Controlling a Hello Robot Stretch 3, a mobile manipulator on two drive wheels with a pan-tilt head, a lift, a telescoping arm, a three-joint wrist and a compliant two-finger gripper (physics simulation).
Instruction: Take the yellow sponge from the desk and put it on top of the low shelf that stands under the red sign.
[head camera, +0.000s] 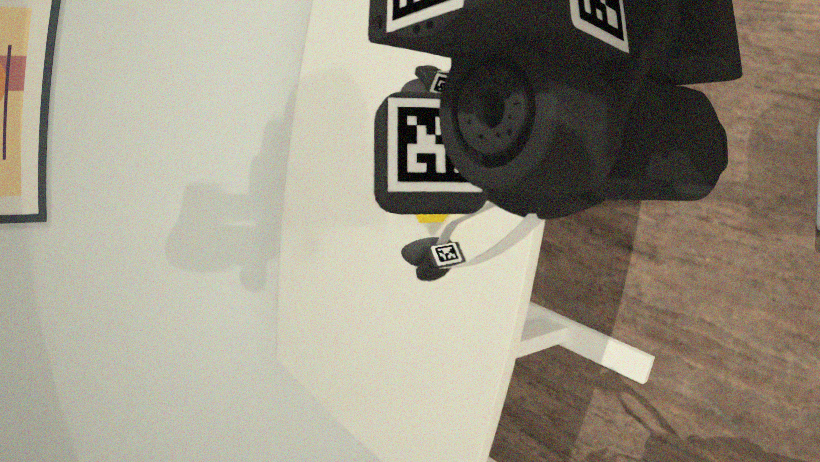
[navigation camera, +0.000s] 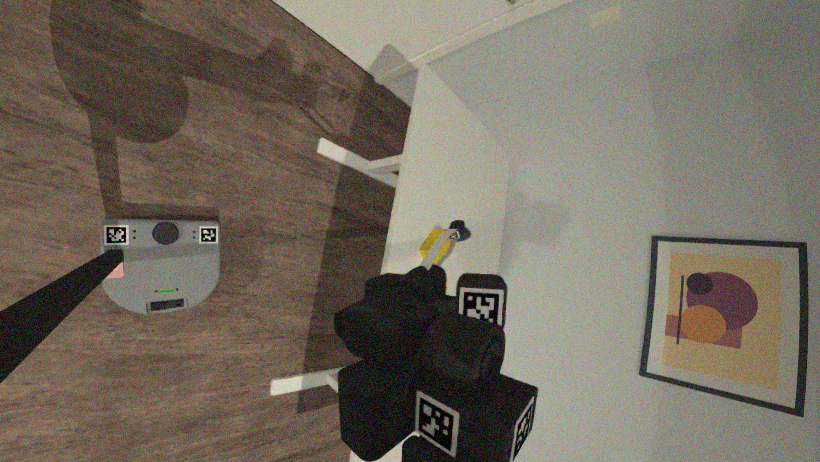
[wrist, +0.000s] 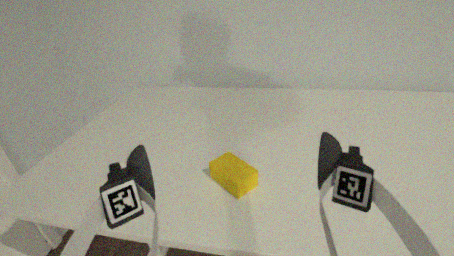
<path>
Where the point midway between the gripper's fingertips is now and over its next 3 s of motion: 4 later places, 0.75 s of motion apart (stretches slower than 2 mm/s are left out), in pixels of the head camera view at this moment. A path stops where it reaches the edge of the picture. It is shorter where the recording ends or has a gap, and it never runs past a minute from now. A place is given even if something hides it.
The gripper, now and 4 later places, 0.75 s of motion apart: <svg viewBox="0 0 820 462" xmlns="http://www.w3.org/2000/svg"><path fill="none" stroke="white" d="M418 170L689 175L641 173L598 173L579 173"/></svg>
</path>
